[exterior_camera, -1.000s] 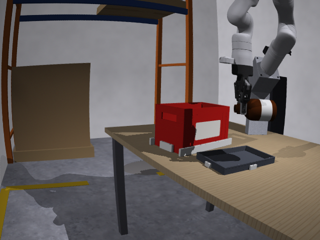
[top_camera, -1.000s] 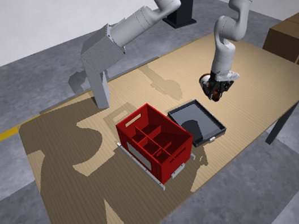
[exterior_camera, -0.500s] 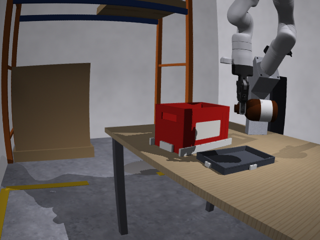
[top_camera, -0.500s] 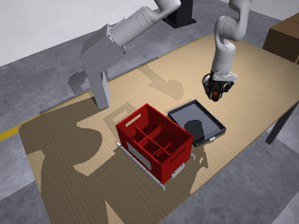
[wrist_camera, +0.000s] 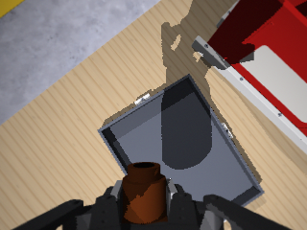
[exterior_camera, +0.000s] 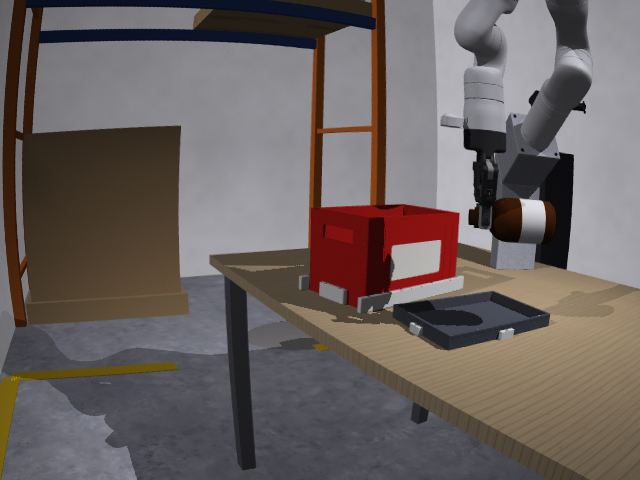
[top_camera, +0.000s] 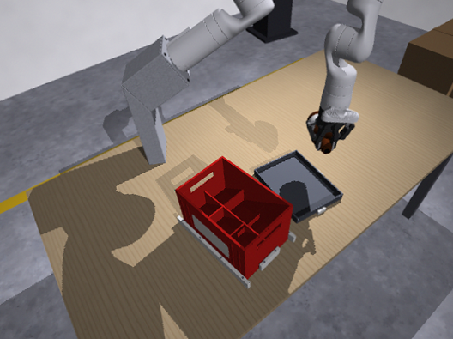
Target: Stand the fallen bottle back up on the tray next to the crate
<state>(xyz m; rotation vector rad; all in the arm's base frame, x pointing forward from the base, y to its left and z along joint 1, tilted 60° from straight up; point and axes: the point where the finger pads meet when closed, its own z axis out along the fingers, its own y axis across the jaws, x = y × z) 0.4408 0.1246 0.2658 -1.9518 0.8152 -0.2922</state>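
My hand is 4 cm past the brown bottle and 2 cm to the right of it. From my hand the other things lie so: dark grey tray 19 cm below, 5 cm to the right, 4 cm behind; red crate 33 cm to the right, 12 cm below, 2 cm ahead.
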